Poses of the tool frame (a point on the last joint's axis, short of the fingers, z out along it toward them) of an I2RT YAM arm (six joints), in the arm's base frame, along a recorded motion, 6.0 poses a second.
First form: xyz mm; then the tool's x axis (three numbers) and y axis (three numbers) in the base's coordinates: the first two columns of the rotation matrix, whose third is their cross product.
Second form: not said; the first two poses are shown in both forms.
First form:
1: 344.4 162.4 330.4 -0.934 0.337 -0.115 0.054 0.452 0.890
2: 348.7 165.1 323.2 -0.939 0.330 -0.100 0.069 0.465 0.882
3: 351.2 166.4 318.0 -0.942 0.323 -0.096 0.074 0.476 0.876
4: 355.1 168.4 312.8 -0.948 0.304 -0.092 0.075 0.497 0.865
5: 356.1 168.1 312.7 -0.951 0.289 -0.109 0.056 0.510 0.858
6: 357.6 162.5 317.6 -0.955 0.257 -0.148 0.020 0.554 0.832
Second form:
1:
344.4 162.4 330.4
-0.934 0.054 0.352
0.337 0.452 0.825
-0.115 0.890 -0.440

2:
348.7 165.1 323.2
-0.939 0.069 0.338
0.330 0.465 0.821
-0.100 0.882 -0.459

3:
351.2 166.4 318.0
-0.942 0.074 0.329
0.323 0.476 0.818
-0.096 0.876 -0.472

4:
355.1 168.4 312.8
-0.948 0.075 0.309
0.304 0.497 0.813
-0.092 0.865 -0.494

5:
356.1 168.1 312.7
-0.951 0.056 0.304
0.289 0.510 0.810
-0.109 0.858 -0.501

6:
357.6 162.5 317.6
-0.955 0.020 0.296
0.257 0.554 0.792
-0.148 0.832 -0.534

